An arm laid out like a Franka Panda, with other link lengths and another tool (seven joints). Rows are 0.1 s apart.
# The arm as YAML. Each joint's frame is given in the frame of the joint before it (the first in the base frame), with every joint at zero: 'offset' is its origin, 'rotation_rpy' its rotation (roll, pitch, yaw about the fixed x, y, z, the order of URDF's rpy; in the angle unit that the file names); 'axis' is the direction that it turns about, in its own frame. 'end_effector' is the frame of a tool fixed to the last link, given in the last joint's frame.
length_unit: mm
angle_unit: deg
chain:
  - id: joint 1
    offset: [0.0, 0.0, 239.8]
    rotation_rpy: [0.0, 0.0, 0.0]
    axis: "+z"
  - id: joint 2
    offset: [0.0, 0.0, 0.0]
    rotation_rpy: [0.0, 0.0, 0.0]
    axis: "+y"
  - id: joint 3
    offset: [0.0, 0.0, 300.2]
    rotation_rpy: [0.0, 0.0, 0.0]
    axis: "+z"
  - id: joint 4
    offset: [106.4, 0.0, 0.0]
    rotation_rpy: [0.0, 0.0, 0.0]
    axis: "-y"
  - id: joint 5
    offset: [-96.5, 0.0, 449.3]
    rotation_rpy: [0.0, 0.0, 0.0]
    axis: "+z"
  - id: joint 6
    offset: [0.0, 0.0, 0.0]
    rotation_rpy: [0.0, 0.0, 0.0]
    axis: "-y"
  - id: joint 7
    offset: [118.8, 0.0, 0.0]
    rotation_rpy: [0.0, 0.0, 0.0]
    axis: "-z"
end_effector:
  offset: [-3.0, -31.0, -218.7]
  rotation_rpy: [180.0, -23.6, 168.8]
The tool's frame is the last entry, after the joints.
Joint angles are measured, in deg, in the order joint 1, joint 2, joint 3, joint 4, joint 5, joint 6, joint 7. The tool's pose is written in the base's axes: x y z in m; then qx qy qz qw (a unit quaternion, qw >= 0). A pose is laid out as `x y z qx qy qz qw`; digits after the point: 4 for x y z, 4 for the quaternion.
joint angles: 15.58 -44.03 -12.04 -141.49 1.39 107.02 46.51
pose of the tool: 0.4570 0.0225 0.3580 -0.4018 -0.8789 -0.1989 0.1628
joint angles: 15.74 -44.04 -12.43 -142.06 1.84 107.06 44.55
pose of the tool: 0.4561 0.0224 0.3520 -0.3878 -0.8841 -0.1984 0.1694
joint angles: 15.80 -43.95 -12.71 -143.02 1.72 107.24 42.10
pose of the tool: 0.4549 0.0208 0.3416 -0.3706 -0.8919 -0.1909 0.1755
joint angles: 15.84 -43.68 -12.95 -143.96 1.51 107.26 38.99
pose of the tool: 0.4536 0.0189 0.3297 -0.3483 -0.9015 -0.1801 0.1834
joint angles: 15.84 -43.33 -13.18 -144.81 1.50 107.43 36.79
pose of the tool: 0.4526 0.0177 0.3185 -0.3331 -0.9070 -0.1732 0.1910
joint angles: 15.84 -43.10 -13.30 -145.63 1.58 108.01 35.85
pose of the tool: 0.4523 0.0179 0.3096 -0.3269 -0.9088 -0.1709 0.1948
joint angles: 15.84 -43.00 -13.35 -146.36 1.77 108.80 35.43
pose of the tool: 0.4525 0.0189 0.3031 -0.3243 -0.9095 -0.1717 0.1956
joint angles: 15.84 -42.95 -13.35 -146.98 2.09 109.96 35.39
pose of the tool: 0.4541 0.0206 0.2990 -0.3243 -0.9092 -0.1759 0.1929
